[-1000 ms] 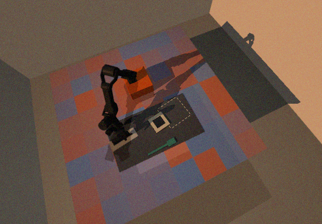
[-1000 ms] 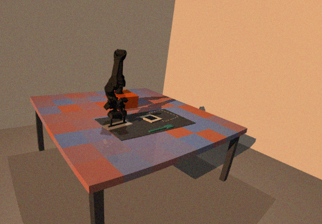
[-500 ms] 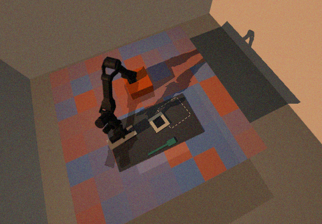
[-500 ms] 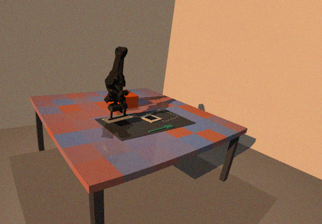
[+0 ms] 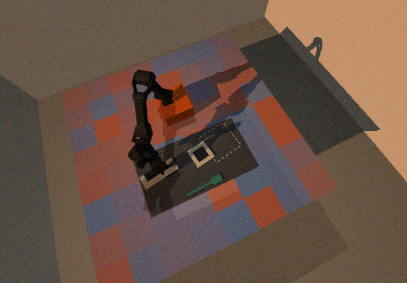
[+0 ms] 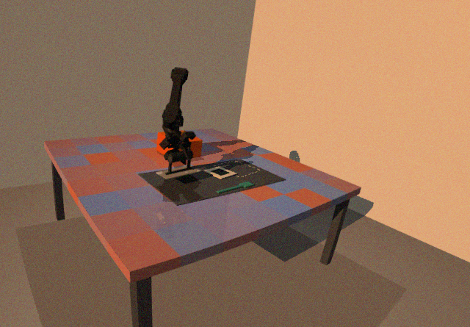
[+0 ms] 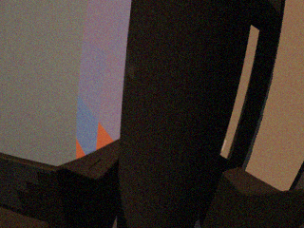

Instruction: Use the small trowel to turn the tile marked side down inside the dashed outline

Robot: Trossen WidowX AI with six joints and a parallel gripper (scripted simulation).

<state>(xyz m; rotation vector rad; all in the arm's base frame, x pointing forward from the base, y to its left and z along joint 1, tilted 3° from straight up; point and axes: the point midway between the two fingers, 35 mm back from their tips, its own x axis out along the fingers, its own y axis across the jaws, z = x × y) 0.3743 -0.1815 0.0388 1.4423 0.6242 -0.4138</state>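
Now: gripper tip 17 cm to the right of the dark mat and 11 cm above it. Also, from my gripper tip: tile (3 cm behind, 23 cm to the left, 9 cm below); trowel (14 cm ahead, 19 cm to the left, 9 cm below).
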